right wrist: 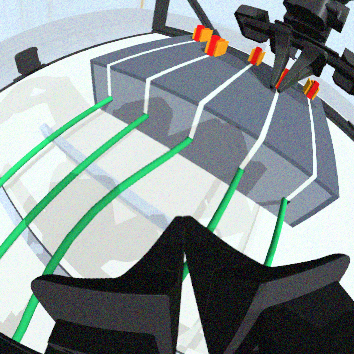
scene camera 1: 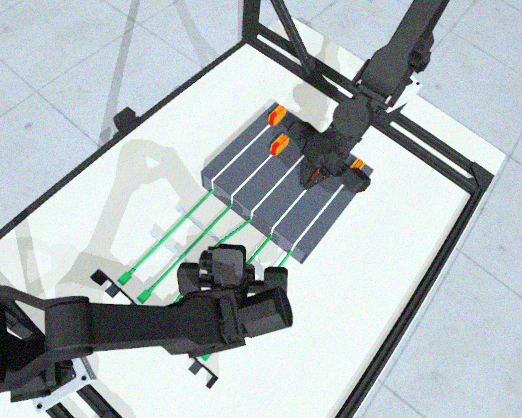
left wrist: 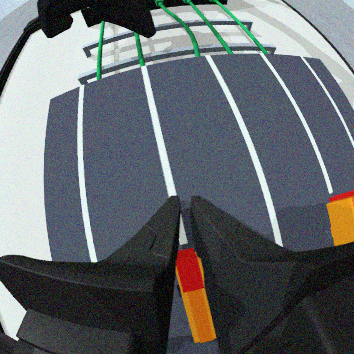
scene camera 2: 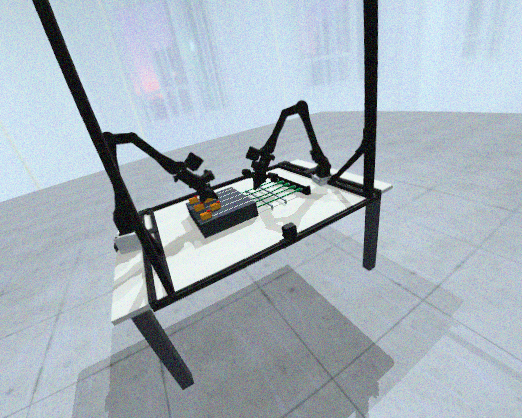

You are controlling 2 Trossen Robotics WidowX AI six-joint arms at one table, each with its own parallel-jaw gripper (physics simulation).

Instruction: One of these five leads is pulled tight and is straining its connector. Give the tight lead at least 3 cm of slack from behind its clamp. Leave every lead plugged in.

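Five green leads run side by side from a dark block to green connectors. White lines cross the block to orange-and-red clamps. The middle lead bows; the lead beside it looks straighter. My left gripper is shut on that straighter lead's clamp. My right gripper is shut over the leads, with that lead passing behind its fingers. The right arm hides several connectors in scene camera 1.
Two pale rails cross under the leads in front of the block. A black connector strip stands at the leads' far ends, partly under the right arm. Other clamps stand beside the left gripper. A black frame edges the table.
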